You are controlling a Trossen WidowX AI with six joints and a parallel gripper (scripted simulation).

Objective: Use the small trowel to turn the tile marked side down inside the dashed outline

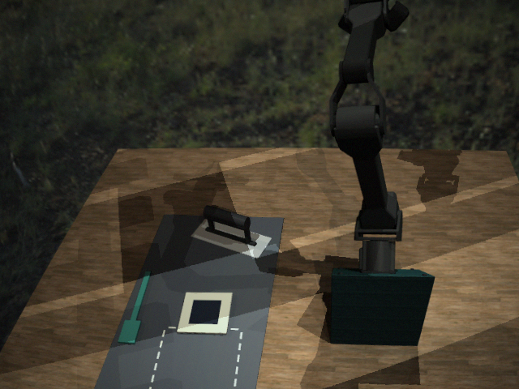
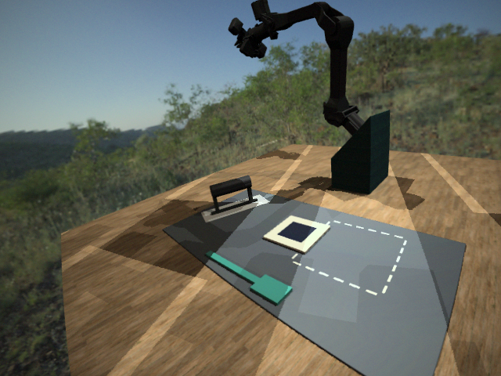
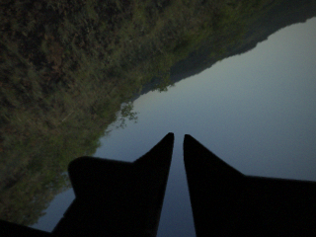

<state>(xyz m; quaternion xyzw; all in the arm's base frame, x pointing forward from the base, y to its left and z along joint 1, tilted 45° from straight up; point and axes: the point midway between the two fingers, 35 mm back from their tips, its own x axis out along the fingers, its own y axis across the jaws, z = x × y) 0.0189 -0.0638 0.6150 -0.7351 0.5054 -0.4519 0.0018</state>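
The pale grey flat trowel lies 310 mm ahead of my gripper tip, 300 mm to the left of it and 510 mm below it. Also, from my gripper tip: tile 320 mm ahead, 540 mm to the left, 540 mm below; green trowel 490 mm ahead, 570 mm to the left, 540 mm below; dark mat 350 mm ahead, 540 mm to the left, 570 mm below.
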